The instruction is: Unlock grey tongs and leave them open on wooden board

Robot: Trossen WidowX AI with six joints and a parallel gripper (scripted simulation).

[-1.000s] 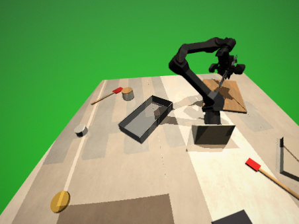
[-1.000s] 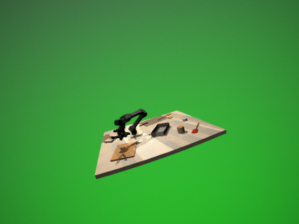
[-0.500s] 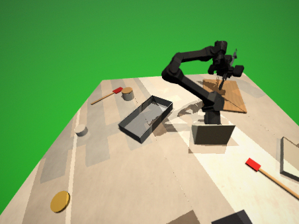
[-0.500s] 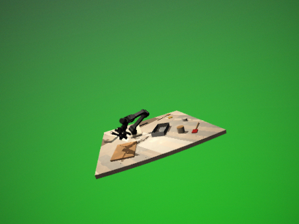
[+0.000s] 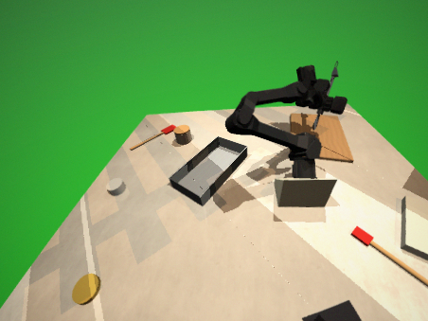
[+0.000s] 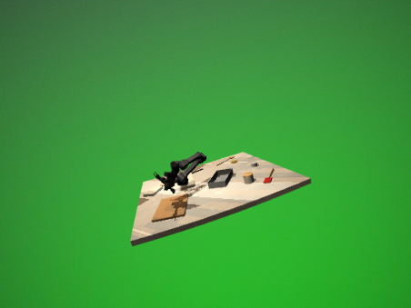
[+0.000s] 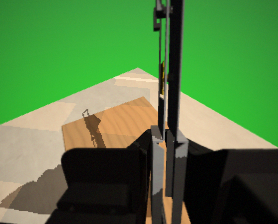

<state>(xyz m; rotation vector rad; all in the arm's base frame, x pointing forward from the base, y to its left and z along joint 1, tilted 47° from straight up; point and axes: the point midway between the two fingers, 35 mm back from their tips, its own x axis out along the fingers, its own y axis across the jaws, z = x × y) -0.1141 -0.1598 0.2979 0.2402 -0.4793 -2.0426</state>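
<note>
Right now my gripper tip is 1 cm short of the wooden board and 14 cm above it. From my gripper tip the other things lie so: white puck 82 cm ahead, 44 cm to the left, 13 cm below; then roasting tin 46 cm ahead, 29 cm to the left, 12 cm below; then red-headed spatula 82 cm ahead, 6 cm to the left, 14 cm below.
</note>
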